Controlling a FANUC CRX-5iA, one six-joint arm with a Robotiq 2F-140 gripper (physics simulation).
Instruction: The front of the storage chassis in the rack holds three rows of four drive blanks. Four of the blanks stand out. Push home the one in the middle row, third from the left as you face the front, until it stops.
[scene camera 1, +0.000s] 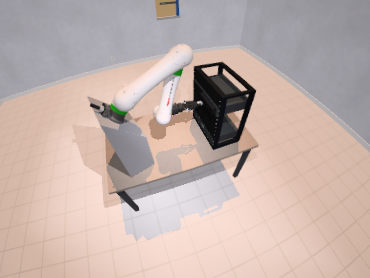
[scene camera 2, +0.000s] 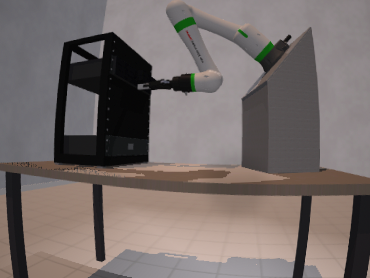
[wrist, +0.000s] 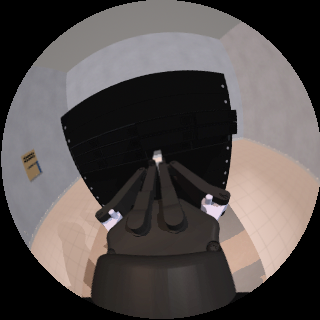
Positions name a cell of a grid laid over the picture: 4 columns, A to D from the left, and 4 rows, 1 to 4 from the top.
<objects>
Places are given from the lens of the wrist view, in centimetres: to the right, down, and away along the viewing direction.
my gripper (wrist: B2): -1, -1, 22
black rack (wrist: C2): 4, -8, 15
</objects>
